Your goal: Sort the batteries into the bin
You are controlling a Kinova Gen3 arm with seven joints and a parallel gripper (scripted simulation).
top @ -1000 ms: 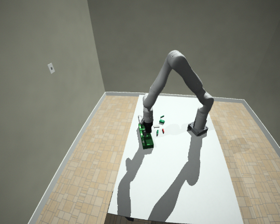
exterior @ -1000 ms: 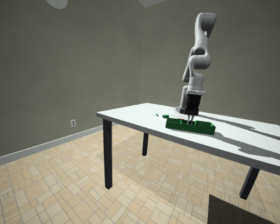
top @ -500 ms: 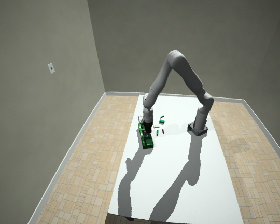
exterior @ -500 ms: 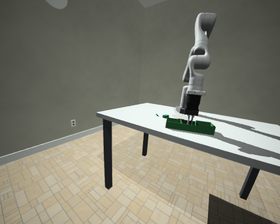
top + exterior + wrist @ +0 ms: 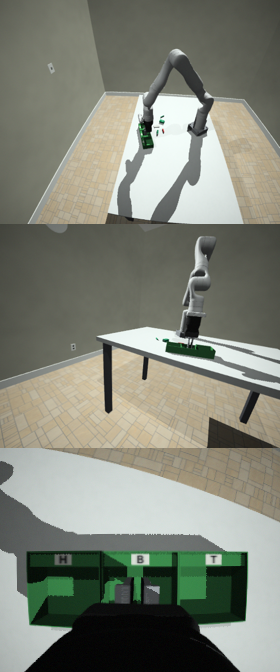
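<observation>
Right now the green bin tray is 20 mm below my hand. From my hand the other things lie so: green block-shaped battery 170 mm to the right, 150 mm behind, 40 mm below; white domino 120 mm to the right, 110 mm behind, 40 mm below; red battery 160 mm behind, 60 mm to the right, 40 mm below.
</observation>
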